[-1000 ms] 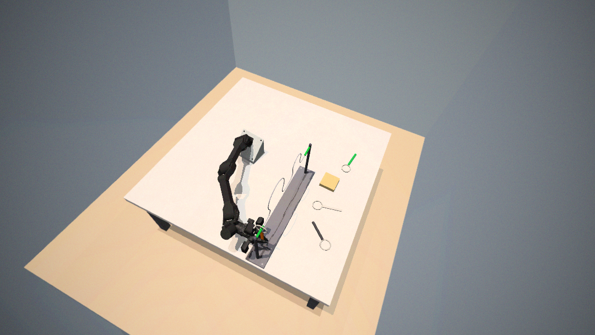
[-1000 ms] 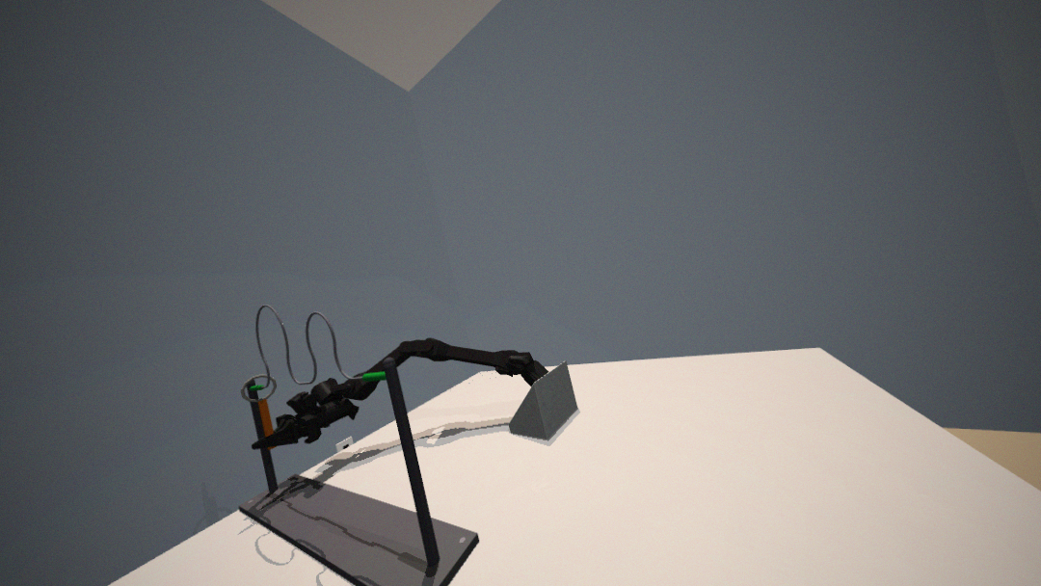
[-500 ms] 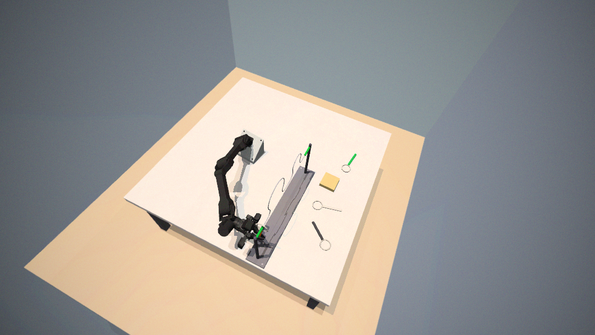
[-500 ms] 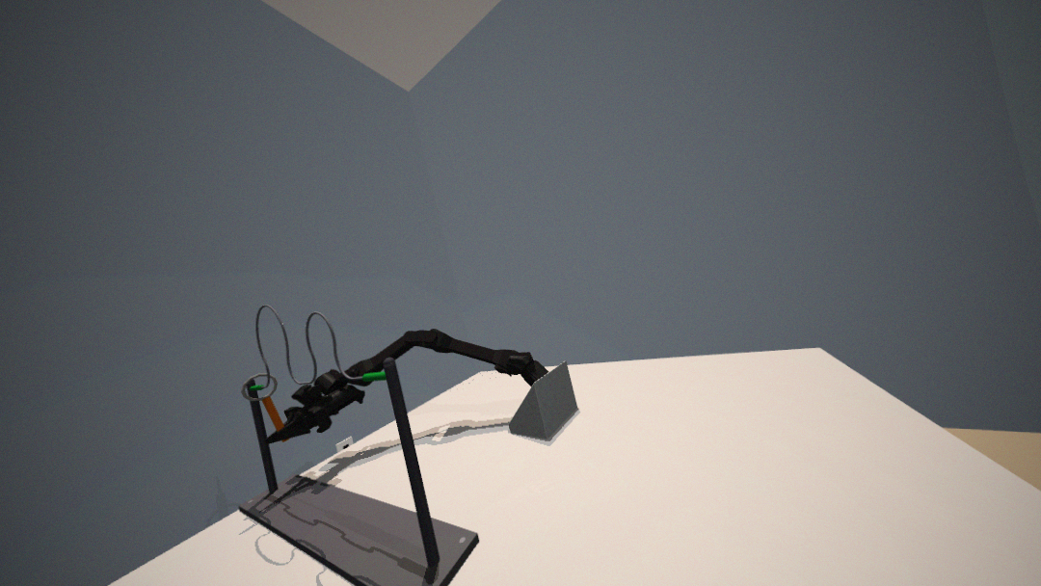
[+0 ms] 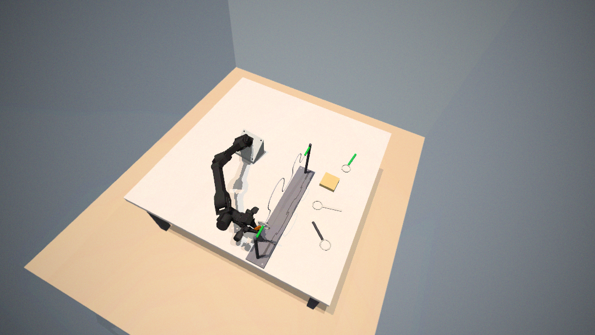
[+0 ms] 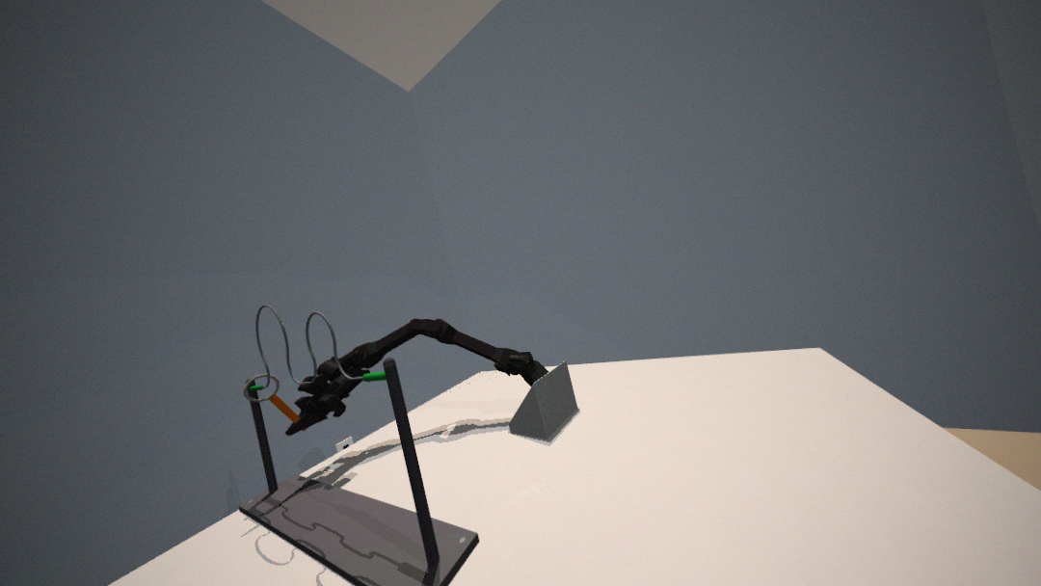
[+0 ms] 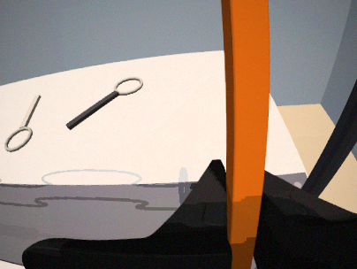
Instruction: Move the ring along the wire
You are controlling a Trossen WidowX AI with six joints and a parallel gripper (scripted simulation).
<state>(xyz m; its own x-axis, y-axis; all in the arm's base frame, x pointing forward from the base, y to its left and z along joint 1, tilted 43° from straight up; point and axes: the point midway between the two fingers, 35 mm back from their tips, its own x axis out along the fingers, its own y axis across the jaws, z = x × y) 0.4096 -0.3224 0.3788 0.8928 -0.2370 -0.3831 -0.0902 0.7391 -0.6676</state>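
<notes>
Now: gripper tip 9 cm below the ring with orange handle and 1 cm short of it. Also, from my gripper tip: white-handled ring: 39 cm to the left, 20 cm ahead, 14 cm below; black-handled ring: 27 cm ahead, 20 cm to the left, 14 cm below; tan block: 56 cm to the left, 15 cm ahead, 13 cm below.
</notes>
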